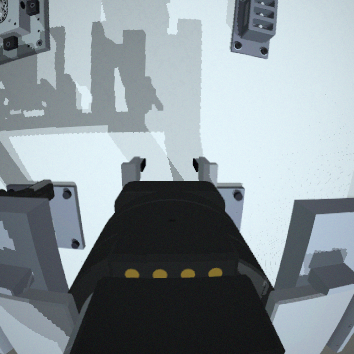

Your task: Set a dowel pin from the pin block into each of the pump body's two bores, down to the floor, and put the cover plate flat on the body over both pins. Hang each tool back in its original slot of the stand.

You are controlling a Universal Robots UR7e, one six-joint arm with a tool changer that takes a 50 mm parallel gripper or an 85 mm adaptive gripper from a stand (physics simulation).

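Places are measured from the arm's base along level axes (x ahead, y left, z up), in millimetres.
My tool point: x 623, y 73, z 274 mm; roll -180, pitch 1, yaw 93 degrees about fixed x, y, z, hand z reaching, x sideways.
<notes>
Behind a point stands the place of what it marks.
My gripper [169, 164] has two slim grey fingers with dark tips. They stand well apart, with no part between them. Its black body sits between the side pieces of the tool stand [297, 230] {x 585, y 111, z 249 mm}, and a row of gold contacts shows on its rear. A black block fills the bottom centre, close behind the contacts. The pump body [22, 26] {x 415, y -160, z 12 mm} is cut off at the top left; part of its patterned pocket shows. A grey block with slots [260, 22] {x 409, y 184, z 14 mm}, apparently the pin block, is at the top right. The bores cannot be made out, and the cover plate cannot be identified.
A grey base plate [69, 220] {x 728, y -99, z -14 mm} with screws lies left of my gripper, and another base plate [234, 202] {x 678, y 180, z -14 mm} shows at its right. A dark tool part [44, 190] {x 624, y -51, z 121 mm} is at the left, by the stand's left side. Shadows fall across the table ahead of the fingers.
</notes>
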